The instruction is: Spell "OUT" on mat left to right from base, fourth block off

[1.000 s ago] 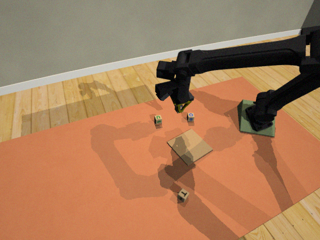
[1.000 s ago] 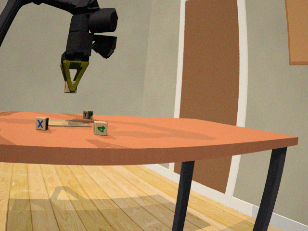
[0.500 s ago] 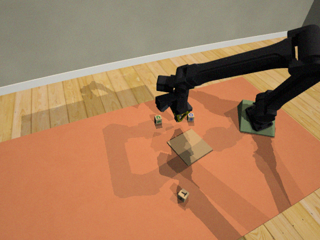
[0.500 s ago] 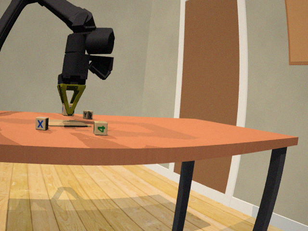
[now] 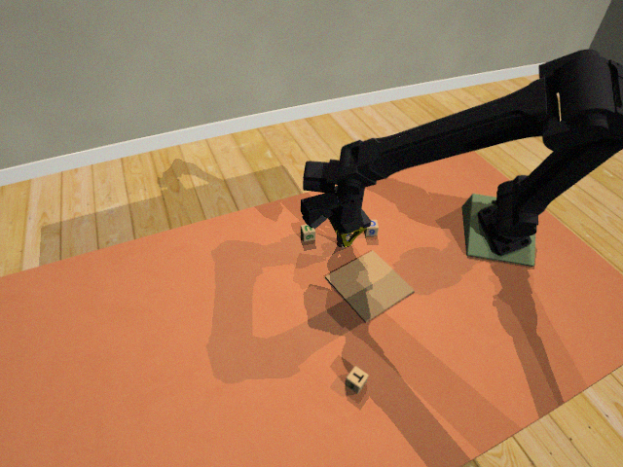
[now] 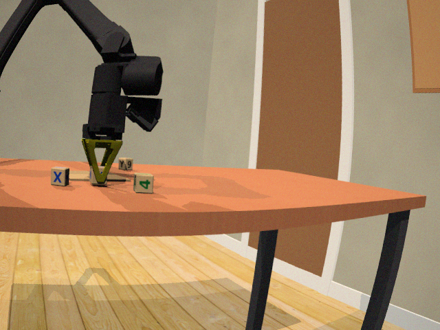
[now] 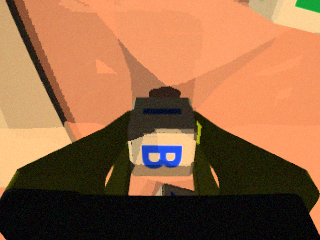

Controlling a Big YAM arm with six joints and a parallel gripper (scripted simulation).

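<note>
The wooden block is right at my hand. Also, from my hand: O block 8 cm behind, 2 cm to the right; then tan mat 2 cm behind, 13 cm to the left, 1 cm below.
</note>
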